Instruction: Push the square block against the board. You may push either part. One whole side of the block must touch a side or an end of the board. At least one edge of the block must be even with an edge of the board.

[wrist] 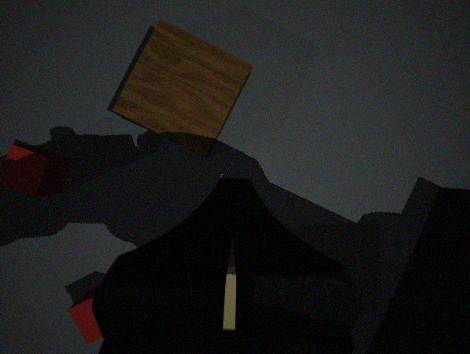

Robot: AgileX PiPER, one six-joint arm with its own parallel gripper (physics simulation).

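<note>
A flat, square wood-grained piece (182, 82), which looks like the square block, lies turned at an angle in the upper part of the wrist view. Its lower corner is in shadow. My gripper (234, 198) is shut and empty, its black tips together a little below and right of that corner in the view, with a gap between them. A pale cream strip (229, 302) shows through the slit between the fingers; I cannot tell if it is part of the board. The rest of that pale surface is hidden behind the fingers. The board cannot be made out for certain.
A red block (22, 172) lies at the left edge, partly in shadow. Another red piece (87, 320) shows at the lower left, partly hidden by the gripper. A large black shape (430, 270) fills the lower right. The arm's broad shadow crosses the middle.
</note>
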